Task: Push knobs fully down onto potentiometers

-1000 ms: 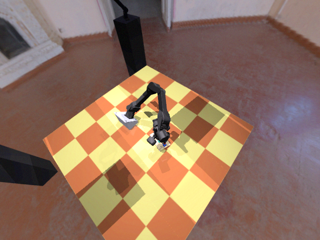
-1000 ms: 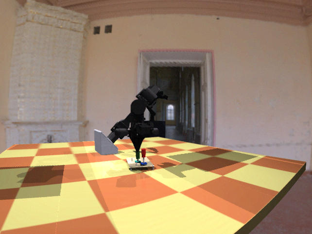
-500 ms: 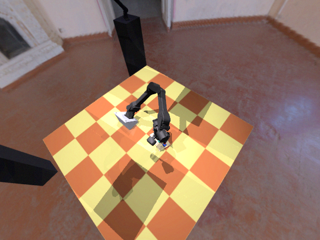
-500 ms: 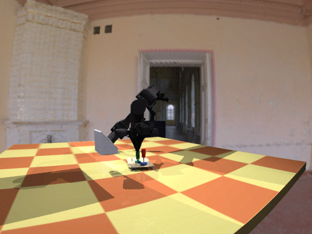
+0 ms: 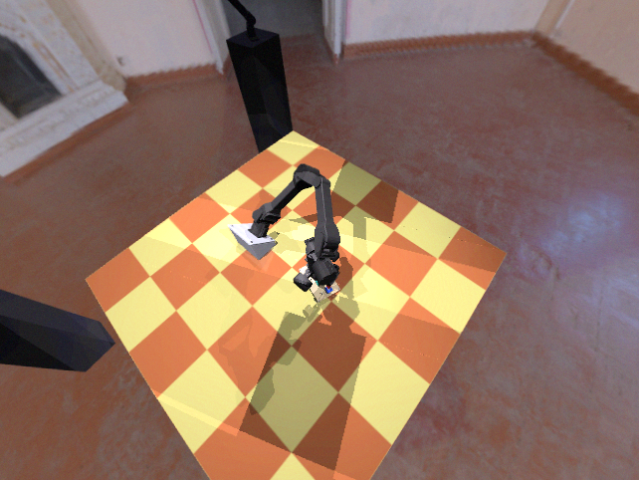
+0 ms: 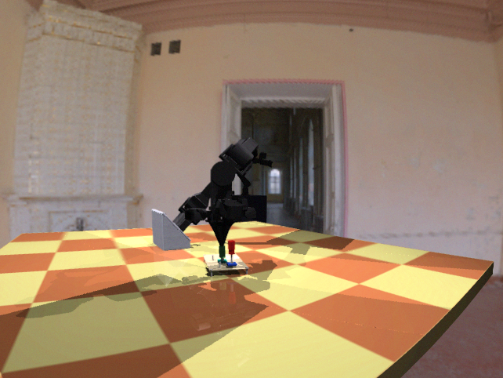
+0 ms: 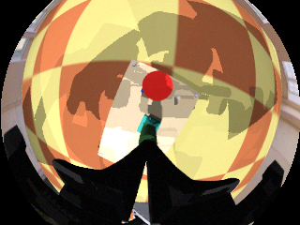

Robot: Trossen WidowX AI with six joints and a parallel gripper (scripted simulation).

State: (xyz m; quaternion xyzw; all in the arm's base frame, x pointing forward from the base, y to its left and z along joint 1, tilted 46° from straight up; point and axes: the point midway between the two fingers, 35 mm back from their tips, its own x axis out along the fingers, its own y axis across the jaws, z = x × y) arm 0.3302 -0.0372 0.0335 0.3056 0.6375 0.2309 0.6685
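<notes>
My gripper tip is 2 cm above the green knob. Also, from my gripper tip: red knob: 5 cm ahead.
</notes>
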